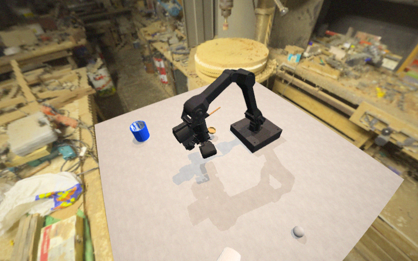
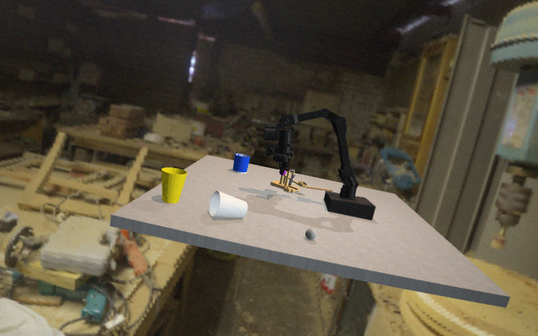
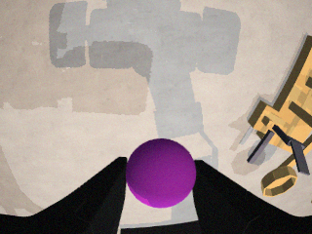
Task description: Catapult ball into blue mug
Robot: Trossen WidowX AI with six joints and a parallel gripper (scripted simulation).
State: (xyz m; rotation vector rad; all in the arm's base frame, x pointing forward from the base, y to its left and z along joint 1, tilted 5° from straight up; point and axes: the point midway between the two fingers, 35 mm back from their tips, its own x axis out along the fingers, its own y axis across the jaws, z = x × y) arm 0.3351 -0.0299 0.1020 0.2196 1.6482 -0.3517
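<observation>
My gripper tip is 14 cm to the left of the wooden catapult, 8 cm past it and 6 cm above it. Round my gripper tip: blue mug (39 cm to the right, 18 cm ahead, 9 cm below); then thin orange stick (28 cm to the right, 28 cm behind, 11 cm below); then magenta ball (1 cm above).
</observation>
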